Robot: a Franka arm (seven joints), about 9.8 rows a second.
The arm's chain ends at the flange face. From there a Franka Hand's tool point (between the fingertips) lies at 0.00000 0.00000 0.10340 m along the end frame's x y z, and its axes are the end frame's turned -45 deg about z.
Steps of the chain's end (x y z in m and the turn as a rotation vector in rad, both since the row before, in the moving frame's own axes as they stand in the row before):
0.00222 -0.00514 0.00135 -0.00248 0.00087 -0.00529
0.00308 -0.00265 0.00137 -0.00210 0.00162 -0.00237
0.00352 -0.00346 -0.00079 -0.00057 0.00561 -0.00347
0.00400 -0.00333 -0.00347 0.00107 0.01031 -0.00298
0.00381 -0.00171 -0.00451 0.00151 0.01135 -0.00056
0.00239 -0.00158 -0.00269 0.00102 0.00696 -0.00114
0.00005 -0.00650 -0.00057 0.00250 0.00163 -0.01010
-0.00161 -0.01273 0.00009 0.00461 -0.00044 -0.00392
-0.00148 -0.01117 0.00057 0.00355 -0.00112 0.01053
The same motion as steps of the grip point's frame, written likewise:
0.00509 -0.00182 0.00135 -0.00237 -0.00114 -0.00529
0.00402 0.00058 0.00137 -0.00263 -0.00034 -0.00237
0.00530 0.00049 -0.00079 -0.00437 0.00356 -0.00347
0.00602 0.00115 -0.00348 -0.00653 0.00805 -0.00298
0.00484 0.00220 -0.00452 -0.00696 0.00909 -0.00056
0.00339 0.00101 -0.00269 -0.00420 0.00564 -0.00114
0.00493 -0.00463 -0.00057 0.00062 0.00292 -0.01010
0.00817 -0.01051 0.00009 0.00357 0.00295 -0.00392
0.00703 -0.00929 0.00057 0.00330 0.00172 0.01053

